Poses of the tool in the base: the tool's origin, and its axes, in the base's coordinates. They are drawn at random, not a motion.
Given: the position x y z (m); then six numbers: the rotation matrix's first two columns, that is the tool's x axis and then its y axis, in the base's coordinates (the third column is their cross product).
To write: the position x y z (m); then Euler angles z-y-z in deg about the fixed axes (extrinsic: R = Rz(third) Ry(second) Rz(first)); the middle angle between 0 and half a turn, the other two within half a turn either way. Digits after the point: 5 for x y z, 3 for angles.
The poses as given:
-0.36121 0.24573 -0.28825 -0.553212 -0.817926 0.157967 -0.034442 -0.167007 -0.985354
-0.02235 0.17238 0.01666 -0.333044 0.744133 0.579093 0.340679 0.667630 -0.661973
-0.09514 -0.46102 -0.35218 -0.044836 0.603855 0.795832 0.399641 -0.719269 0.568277
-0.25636 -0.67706 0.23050 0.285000 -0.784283 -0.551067 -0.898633 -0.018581 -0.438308
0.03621 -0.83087 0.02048 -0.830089 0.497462 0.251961 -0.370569 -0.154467 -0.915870
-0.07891 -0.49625 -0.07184 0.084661 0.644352 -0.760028 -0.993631 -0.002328 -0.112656
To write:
-0.36121 0.24573 -0.28825 -99.108 86.318 -33.483
-0.02235 0.17238 0.01666 -131.179 118.415 -178.490
-0.09514 -0.46102 -0.35218 144.471 102.068 20.566
-0.25636 -0.67706 0.23050 -38.498 135.241 61.728
0.03621 -0.83087 0.02048 -105.382 71.786 -116.019
-0.07891 -0.49625 -0.07184 -8.431 50.204 95.554

